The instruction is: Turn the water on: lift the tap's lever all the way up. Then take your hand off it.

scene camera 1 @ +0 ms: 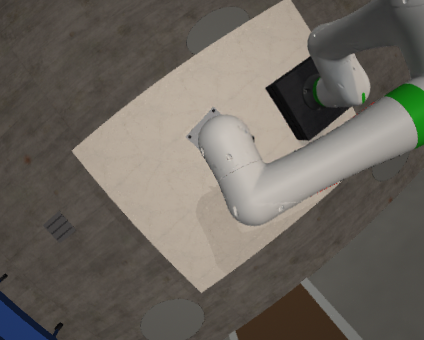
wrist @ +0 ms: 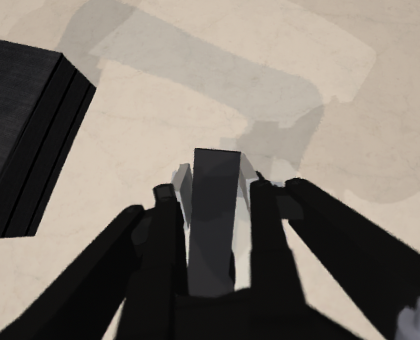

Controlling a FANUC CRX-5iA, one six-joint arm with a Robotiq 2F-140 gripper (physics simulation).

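Seen in the pictures: gripper, fingertip midpoint: point(wrist: 214, 173); arm's base, origin of the base link: point(scene camera 1: 317, 92).
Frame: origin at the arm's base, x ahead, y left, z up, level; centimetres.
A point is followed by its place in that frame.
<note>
The tap's lever point(wrist: 215, 215) @(x 42.5, y -8.7, z 7.5 cm) is a long dark grey bar, seen in the wrist view between the two finger pads. My gripper point(wrist: 214, 173) @(x 41.9, y -5.1, z 5.2 cm) is shut on it, with one pad along each side near its far end. In the scene view the arm's wrist hides the lever and the gripper. A corner of the tap's grey base plate point(scene camera 1: 197, 131) @(x 45.7, y -24.4, z -10.0 cm), with dark screws, shows beside the arm's rounded wrist; the base plate does not show in the wrist view. The lever's exact angle cannot be read from these views.
The pale table point(scene camera 1: 125, 150) @(x 71.1, y -41.4, z -10.8 cm) point(wrist: 135, 135) @(x 26.2, y 3.3, z -10.8 cm) carries the tap and the robot's black mounting block point(scene camera 1: 287, 95) @(x 11.0, y -8.7, z -0.3 cm) point(wrist: 25, 115) @(x 14.6, y 1.6, z -0.7 cm). The white forearm point(scene camera 1: 320, 167) @(x 40.0, y -10.3, z 51.9 cm) reaches over the table from the right. A floor grate point(scene camera 1: 60, 226) lies off the table's left side.
</note>
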